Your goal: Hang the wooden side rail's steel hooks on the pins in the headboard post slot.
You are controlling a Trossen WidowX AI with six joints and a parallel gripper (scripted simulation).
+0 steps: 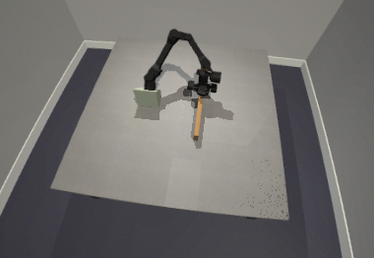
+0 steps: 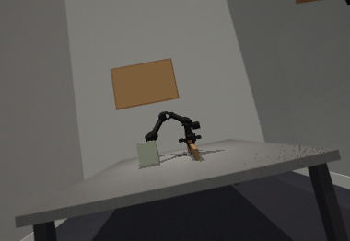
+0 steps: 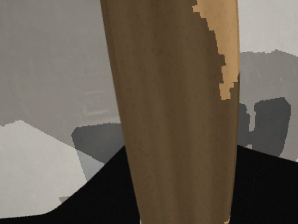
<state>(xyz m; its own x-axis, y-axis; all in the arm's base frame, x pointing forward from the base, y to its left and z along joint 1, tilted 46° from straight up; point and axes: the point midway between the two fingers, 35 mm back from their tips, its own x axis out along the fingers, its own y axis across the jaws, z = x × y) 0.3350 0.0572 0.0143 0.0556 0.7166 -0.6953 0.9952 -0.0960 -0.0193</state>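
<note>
My gripper tip is 10 mm short of the wooden headboard post, 150 mm to the right of it and 50 mm below it.
</note>
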